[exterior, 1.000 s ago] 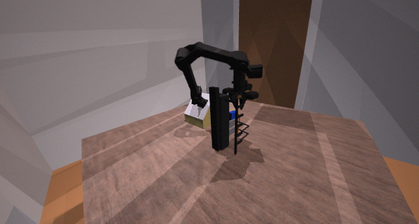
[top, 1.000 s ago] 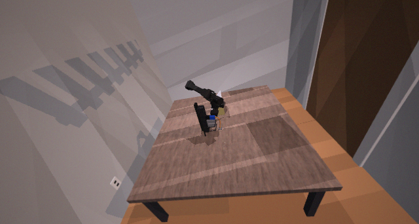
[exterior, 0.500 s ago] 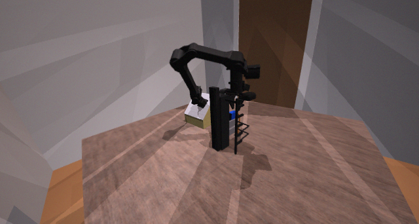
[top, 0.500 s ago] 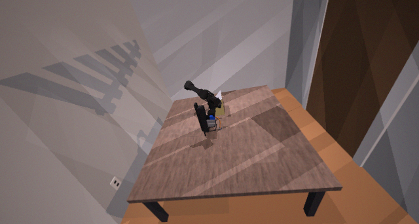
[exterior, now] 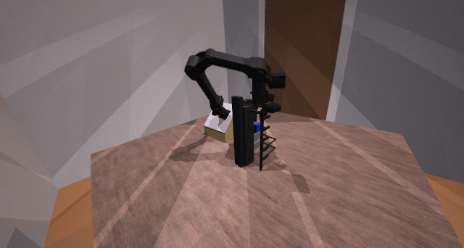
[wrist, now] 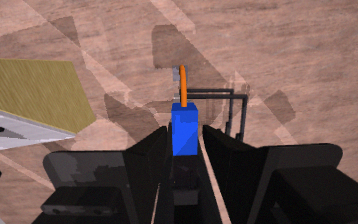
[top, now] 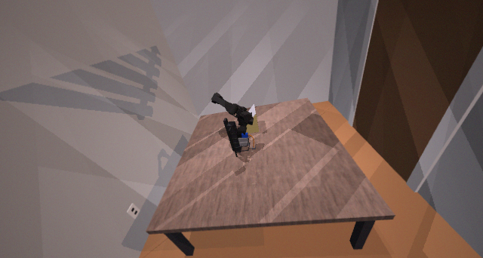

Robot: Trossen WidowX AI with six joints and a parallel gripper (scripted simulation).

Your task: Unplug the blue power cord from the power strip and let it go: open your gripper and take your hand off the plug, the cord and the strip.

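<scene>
Right now the blue plug is 2 cm to the right of my gripper tip and 1 cm below it.
</scene>
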